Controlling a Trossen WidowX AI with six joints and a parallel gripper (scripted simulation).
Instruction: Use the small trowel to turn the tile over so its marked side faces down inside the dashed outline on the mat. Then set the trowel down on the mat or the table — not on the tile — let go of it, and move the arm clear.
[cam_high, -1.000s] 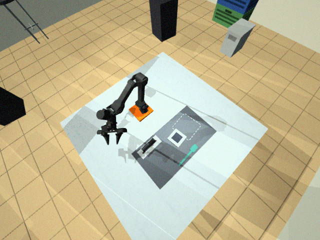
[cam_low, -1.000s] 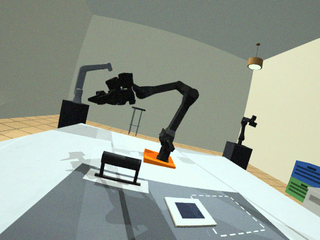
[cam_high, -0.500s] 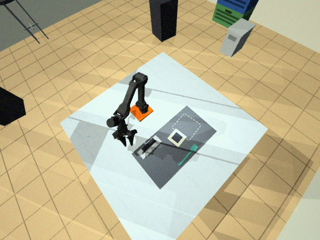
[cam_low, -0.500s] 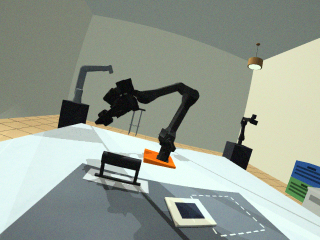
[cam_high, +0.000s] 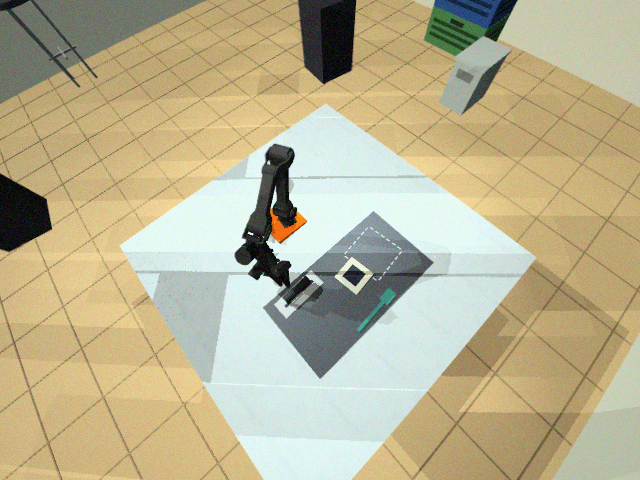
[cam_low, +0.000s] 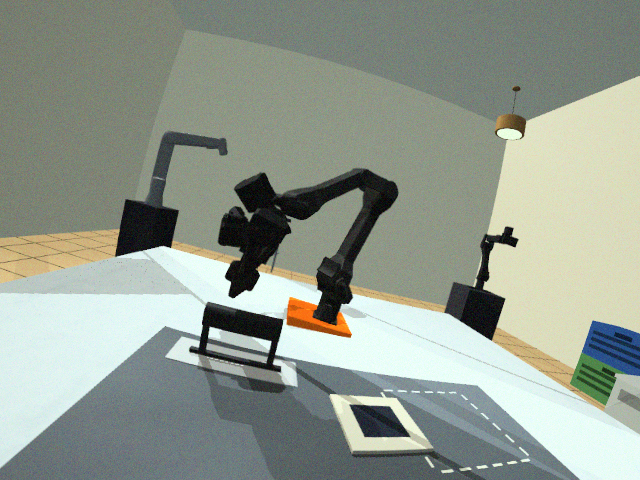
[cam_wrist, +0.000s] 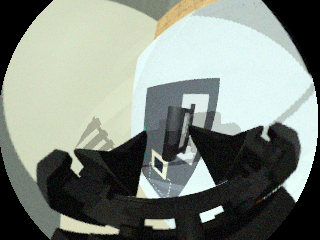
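My gripper tip is now 22 cm to the right of the dark mat, 14 cm above it and 11 cm short of it. Also, from my gripper tip: tile (26 cm to the left, 11 cm below, 8 cm ahead); then teal trowel (26 cm to the left, 24 cm ahead, 11 cm below).
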